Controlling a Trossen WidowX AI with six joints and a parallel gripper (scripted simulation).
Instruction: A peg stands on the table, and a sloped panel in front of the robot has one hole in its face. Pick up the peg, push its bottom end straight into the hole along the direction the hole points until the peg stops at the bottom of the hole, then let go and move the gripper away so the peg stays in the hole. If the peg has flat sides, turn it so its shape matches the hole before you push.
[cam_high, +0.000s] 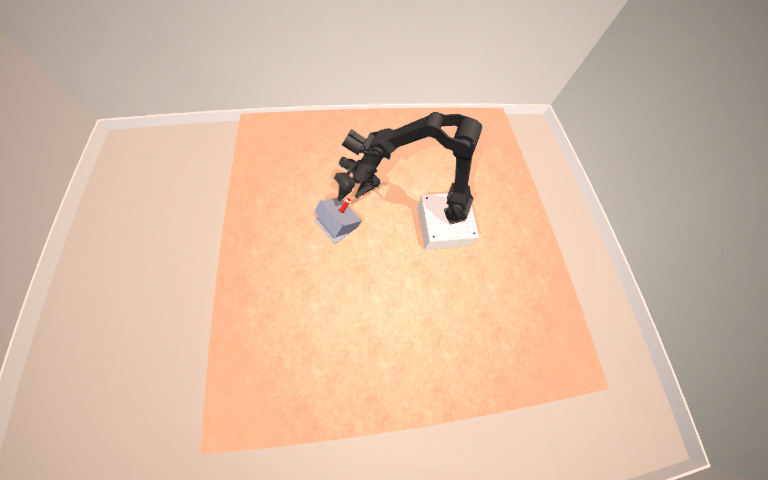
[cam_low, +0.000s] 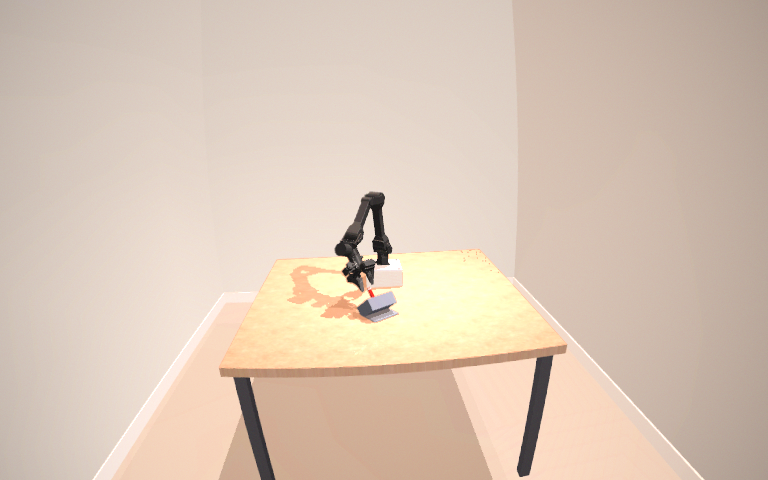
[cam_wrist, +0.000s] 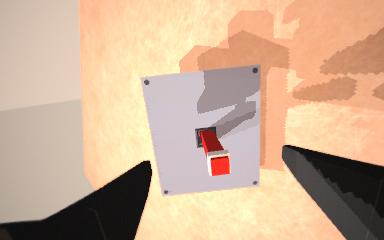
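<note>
My gripper tip is now 2 cm above the red peg, 1 cm to the right of it and 1 cm short of it. Also, from my gripper tip: grey sloped panel 6 cm below, 4 cm ahead, 3 cm to the left.
</note>
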